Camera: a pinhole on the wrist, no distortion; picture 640 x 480 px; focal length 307.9 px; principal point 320.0 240.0 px. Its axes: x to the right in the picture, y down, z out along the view. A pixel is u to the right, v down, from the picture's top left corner.
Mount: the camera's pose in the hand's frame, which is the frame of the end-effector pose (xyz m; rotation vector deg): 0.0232 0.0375 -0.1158 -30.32 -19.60 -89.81
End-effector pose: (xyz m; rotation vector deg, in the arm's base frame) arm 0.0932 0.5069 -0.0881 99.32 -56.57 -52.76
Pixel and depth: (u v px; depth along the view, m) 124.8 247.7 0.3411
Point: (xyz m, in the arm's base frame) -0.0164 0.3129 0.2558
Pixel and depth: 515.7 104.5 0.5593
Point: -0.4838 0.4412 -0.1964
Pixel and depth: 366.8 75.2 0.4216
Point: -0.2790 0.4820 0.0500
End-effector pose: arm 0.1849 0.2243 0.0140 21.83 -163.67 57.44
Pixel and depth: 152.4 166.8 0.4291
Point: 0.0837 0.4972 -0.3759
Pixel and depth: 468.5 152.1 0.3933
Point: 0.2002 0.0952 -0.3022
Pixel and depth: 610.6 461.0 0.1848
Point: 0.0209 0.0961 -0.0347
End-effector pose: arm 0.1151 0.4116 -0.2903 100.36 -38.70 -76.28
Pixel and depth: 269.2 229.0 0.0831
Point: 0.1797 0.3533 -0.2216
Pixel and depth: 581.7 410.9 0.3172
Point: -0.0801 0.1651 -0.4749
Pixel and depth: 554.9 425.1 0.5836
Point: -0.3058 -0.0724 -0.6331
